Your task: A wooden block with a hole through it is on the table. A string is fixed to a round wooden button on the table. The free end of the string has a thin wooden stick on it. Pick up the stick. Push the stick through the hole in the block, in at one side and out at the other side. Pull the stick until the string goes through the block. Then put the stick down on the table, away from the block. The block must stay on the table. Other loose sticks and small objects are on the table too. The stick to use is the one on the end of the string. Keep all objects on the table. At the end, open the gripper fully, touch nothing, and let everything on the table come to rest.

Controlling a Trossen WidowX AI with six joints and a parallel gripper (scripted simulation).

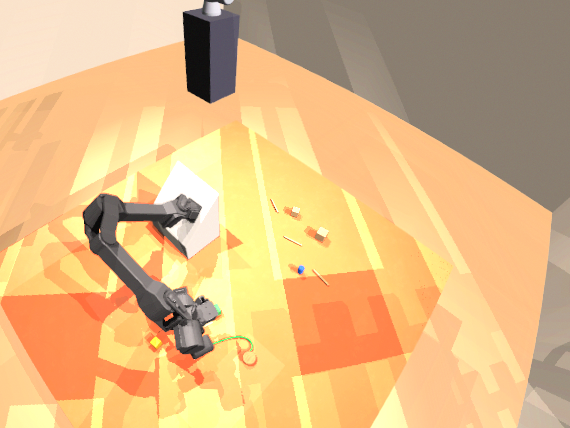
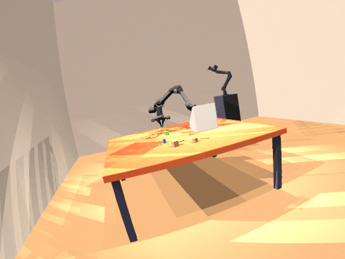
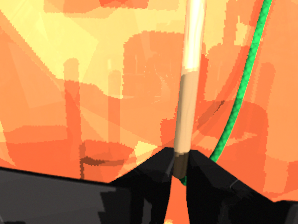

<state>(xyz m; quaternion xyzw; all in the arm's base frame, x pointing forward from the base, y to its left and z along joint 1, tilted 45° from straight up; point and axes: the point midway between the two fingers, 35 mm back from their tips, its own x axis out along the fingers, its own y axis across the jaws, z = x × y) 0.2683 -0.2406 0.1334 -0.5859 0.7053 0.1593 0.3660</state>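
Now: gripper tip 90 mm to the left of the yellow cube, 70 mm past it and 50 mm above it. The rest, counted from my gripper tip: green block (110 mm to the left, 50 mm below, 10 mm behind); thin wooden stick (10 mm to the left); round wooden button (170 mm ahead, 70 mm to the left, 50 mm below).
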